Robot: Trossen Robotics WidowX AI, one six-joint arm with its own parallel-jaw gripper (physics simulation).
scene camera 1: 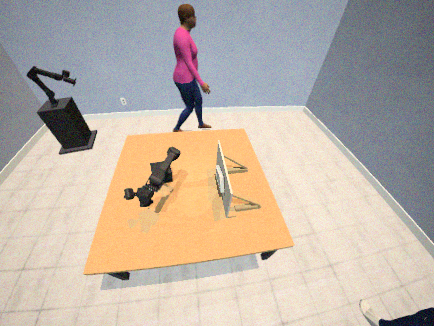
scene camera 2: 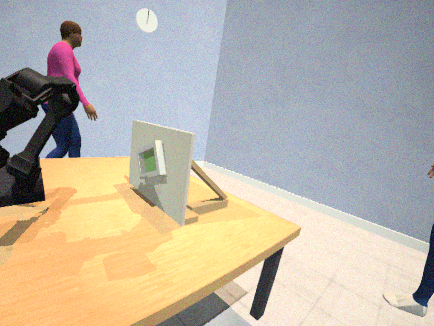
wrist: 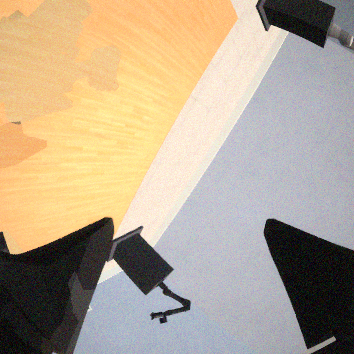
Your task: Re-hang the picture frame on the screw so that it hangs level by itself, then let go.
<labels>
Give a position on a grey upright board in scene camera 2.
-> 169, 192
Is my gripper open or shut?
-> Open.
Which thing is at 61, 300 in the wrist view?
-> My gripper.
</labels>
